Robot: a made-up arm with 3 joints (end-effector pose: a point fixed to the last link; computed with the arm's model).
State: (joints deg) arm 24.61 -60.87 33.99
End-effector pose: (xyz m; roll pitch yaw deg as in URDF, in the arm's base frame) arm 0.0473 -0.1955 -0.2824 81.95 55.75 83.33
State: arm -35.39 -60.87 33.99
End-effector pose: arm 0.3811 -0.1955 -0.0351 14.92 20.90 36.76
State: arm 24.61 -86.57 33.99
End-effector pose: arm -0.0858 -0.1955 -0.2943 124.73 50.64 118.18
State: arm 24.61 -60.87 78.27
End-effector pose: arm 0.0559 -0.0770 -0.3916 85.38 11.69 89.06
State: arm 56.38 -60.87 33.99
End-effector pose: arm -0.1772 -0.1955 -0.2454 132.65 47.49 124.18
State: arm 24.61 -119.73 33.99
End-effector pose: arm -0.2419 -0.1955 -0.2236 158.14 28.91 140.31
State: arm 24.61 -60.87 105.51
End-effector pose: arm 0.0569 0.0231 -0.4039 85.31 -15.46 91.25
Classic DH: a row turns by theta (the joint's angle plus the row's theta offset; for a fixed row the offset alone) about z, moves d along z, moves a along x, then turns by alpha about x. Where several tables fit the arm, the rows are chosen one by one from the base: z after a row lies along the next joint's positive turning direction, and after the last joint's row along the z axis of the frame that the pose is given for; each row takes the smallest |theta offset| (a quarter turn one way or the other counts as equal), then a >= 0, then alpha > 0; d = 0 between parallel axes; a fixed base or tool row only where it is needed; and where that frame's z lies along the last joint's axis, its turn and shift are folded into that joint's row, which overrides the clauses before.
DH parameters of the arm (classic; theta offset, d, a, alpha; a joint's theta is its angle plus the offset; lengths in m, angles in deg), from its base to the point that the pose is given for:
base (fixed): 0 0.1304 0 -90
joint 1: 84.98 0 0.1349 180
joint 2: 84.98 0.0016 0.2013 -90
joint 3: 81.11 0 -0.2141 0
tool (fixed): -81.11 0.0697 0 0

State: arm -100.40 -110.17 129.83
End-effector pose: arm 0.5212 0.1085 0.1696 7.53 -6.24 129.42
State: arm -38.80 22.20 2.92
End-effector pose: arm 0.1192 -0.2145 0.2234 -5.25 -60.87 6.01
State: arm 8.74 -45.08 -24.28
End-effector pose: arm 0.0972 -0.1808 -0.0310 -29.35 47.37 -37.39
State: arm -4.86 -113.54 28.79
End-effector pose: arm 0.0014 -0.2029 -0.2846 125.07 56.12 120.24
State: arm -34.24 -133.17 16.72
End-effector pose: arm 0.1185 -0.2137 -0.2125 118.64 71.10 117.33
